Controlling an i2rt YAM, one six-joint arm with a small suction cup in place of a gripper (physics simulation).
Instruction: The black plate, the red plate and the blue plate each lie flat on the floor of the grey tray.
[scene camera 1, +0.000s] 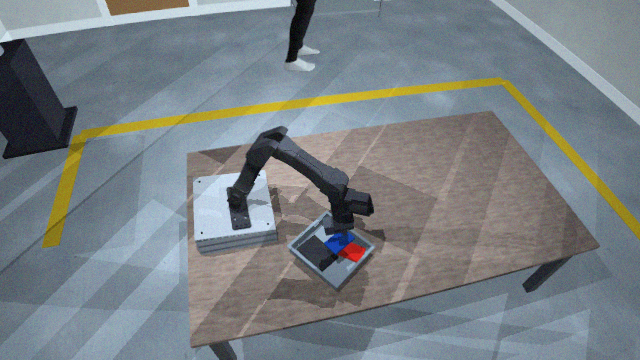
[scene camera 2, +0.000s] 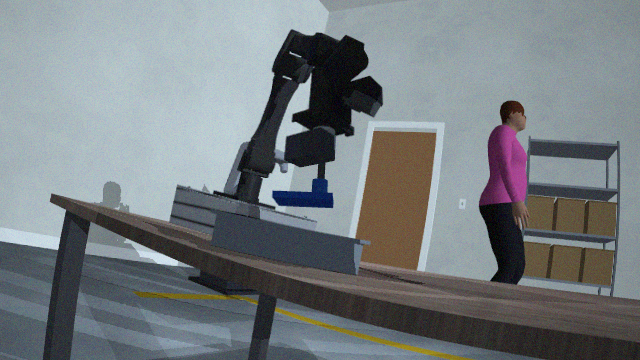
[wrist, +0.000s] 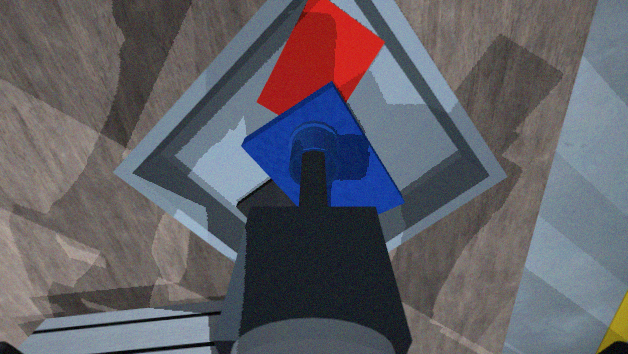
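Pixels of known places: end effector, tool point: (scene camera 1: 345, 238) (scene camera 2: 319, 202) (wrist: 313, 133); arm's base, origin of the base link: (scene camera 1: 238, 207) (scene camera 2: 245, 202).
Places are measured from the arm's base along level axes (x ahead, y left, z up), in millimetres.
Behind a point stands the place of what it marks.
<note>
My suction cup (scene camera 2: 319, 186) (wrist: 309, 142) is shut on the blue plate (scene camera 1: 337, 244) {y -254, x 321, z 1 mm} (scene camera 2: 302, 199) {y -261, x 343, z -5 mm} (wrist: 350, 192) {y -252, x 317, z 0 mm}, holding it about level above the grey tray (scene camera 1: 312, 267) {y -292, x 219, z -53 mm} (scene camera 2: 285, 242) {y -324, x 369, z -76 mm} (wrist: 202, 97) {y -155, x 386, z -53 mm}, higher than its rim. The red plate (scene camera 1: 354, 252) {y -255, x 395, z -90 mm} (wrist: 352, 47) {y -274, x 400, z -90 mm} lies flat on the tray floor; in the wrist view the blue plate covers one of its corners. The black plate (scene camera 1: 311, 248) {y -195, x 241, z -89 mm} (wrist: 267, 195) {y -173, x 277, z -89 mm} lies in the tray near the side towards the arm's base, mostly hidden in the wrist view. In scene camera 2 the tray wall hides the red and black plates.
The arm's pale base block (scene camera 1: 215, 220) {y -43, x -91, z 5 mm} (wrist: 125, 327) {y 43, x 129, z -75 mm} stands on the wooden table (scene camera 1: 465, 185) {y -57, x 1009, z -103 mm}, beside the tray on the left in scene camera 1. A person (scene camera 1: 300, 30) (scene camera 2: 505, 170) and a shelf unit (scene camera 2: 572, 149) stand beyond the table.
</note>
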